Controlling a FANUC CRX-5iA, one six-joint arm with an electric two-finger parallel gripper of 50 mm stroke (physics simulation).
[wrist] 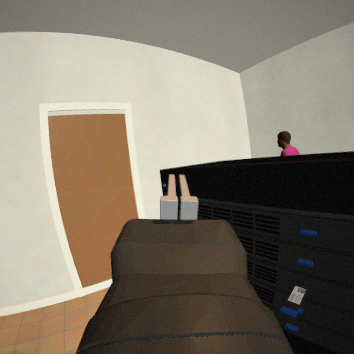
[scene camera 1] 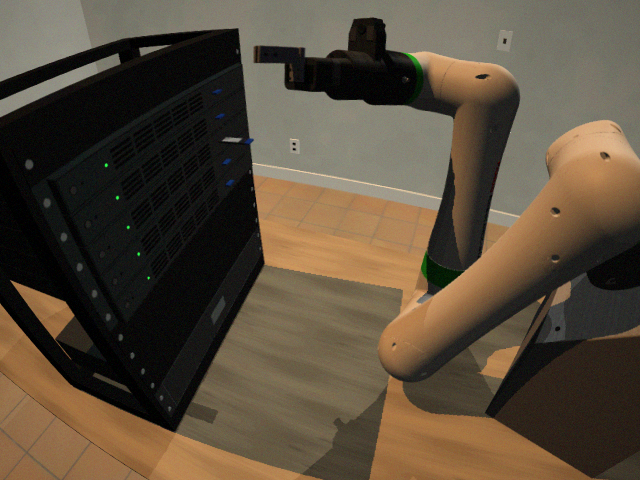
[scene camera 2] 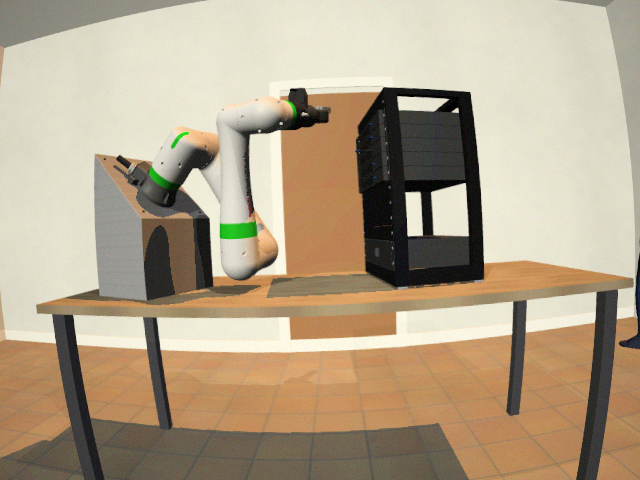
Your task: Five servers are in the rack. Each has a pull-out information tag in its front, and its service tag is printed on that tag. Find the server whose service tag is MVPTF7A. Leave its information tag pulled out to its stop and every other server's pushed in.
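Places are measured from the arm's base along level axes (x right, y ahead, z up), in centimetres.
Pixels of known places: gripper, fingertip midpoint: (wrist: 175,184) (scene camera 1: 256,54) (scene camera 2: 329,110); arm's base at its link origin: (scene camera 1: 629,264) (scene camera 2: 155,193).
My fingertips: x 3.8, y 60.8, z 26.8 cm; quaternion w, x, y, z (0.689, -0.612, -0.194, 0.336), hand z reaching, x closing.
Note:
For each thing: its top centre in the pictures, then the offset to it from my fingertips. "spot": a spot on its surface instead.
- top at a spot on its surface: (wrist: 297,295) (scene camera 1: 233,139) spot: dx +11.5, dy +8.7, dz -16.9 cm
- top tag at its top centre: (wrist: 307,231) (scene camera 1: 216,91) dx +11.6, dy +10.6, dz -8.0 cm
- second tag at its top centre: (wrist: 304,260) (scene camera 1: 220,115) dx +11.6, dy +10.6, dz -12.4 cm
- fourth tag at its top centre: (scene camera 1: 226,161) dx +11.6, dy +10.6, dz -21.3 cm
- fifth tag at its top centre: (scene camera 1: 229,182) (wrist: 291,326) dx +11.6, dy +10.6, dz -25.8 cm
The black rack (scene camera 1: 155,77) (scene camera 2: 397,206) (wrist: 280,185) holds the five servers. The third information tag from the top (scene camera 1: 231,139) (scene camera 2: 357,151) (wrist: 297,295) sticks out, its white face showing behind a blue end; its print is too small to read. The top tag (scene camera 1: 217,91) (wrist: 308,233), second tag (scene camera 1: 220,116) (wrist: 305,262), fourth tag (scene camera 1: 226,161) and fifth tag (scene camera 1: 230,182) (wrist: 291,327) show short blue ends near the front. In the wrist view the third tag partly hides the fourth. My gripper (scene camera 1: 256,54) (scene camera 2: 328,110) (wrist: 175,184) is shut and empty, in front of the rack and higher than the tags.
The rack stands on the wooden table (scene camera 1: 330,248) (scene camera 2: 320,308). The robot's angled pedestal (scene camera 1: 568,392) (scene camera 2: 121,232) stands opposite the rack's front. A brown door (scene camera 2: 323,206) (wrist: 92,195) is in the wall behind. A person in pink (wrist: 289,150) shows beyond the rack.

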